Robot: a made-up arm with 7 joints.
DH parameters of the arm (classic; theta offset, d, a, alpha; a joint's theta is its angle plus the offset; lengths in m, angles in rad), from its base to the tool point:
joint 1: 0 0.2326 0 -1.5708
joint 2: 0 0 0 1.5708
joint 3: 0 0.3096 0.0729 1.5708
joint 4: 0 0 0.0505 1.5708
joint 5: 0 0.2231 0 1.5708
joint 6: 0 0 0.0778 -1.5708
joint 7: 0 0.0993 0 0
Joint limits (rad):
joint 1: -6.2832..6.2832
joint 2: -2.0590..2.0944
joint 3: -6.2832..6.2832
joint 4: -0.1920..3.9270
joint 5: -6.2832..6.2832
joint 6: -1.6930..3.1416
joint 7: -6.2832..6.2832
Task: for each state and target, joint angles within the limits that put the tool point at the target. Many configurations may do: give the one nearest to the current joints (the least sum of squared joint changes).
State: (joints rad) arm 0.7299 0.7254 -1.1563 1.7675 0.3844 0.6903 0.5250
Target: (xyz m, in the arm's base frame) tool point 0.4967 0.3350 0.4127
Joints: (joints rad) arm 1.1149 0.8424 -0.9495 2.0085 0.3803 0.6250 0.5250
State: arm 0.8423 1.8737 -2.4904 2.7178 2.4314 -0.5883 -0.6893
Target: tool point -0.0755 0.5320 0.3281
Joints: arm 1.6647 1.8186 -2.8314 2.6784 2.3180 -0.8755 -0.6893
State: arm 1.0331 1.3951 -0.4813 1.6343 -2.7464 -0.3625 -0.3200
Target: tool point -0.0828 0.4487 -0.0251
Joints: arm 1.6268 1.3069 0.0107 1.8895 -2.5827 -0.2649 -0.3200
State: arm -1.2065 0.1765 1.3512 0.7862 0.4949 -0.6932 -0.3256
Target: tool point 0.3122 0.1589 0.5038
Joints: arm -0.9714 -0.0795 1.5410 0.7925 0.4595 -0.8764 -0.3256
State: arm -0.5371 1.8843 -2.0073 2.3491 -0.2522 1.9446 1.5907
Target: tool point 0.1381 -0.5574 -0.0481
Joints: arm -0.9027 2.0944 -1.6043 2.6763 -0.1488 1.2619 1.5907
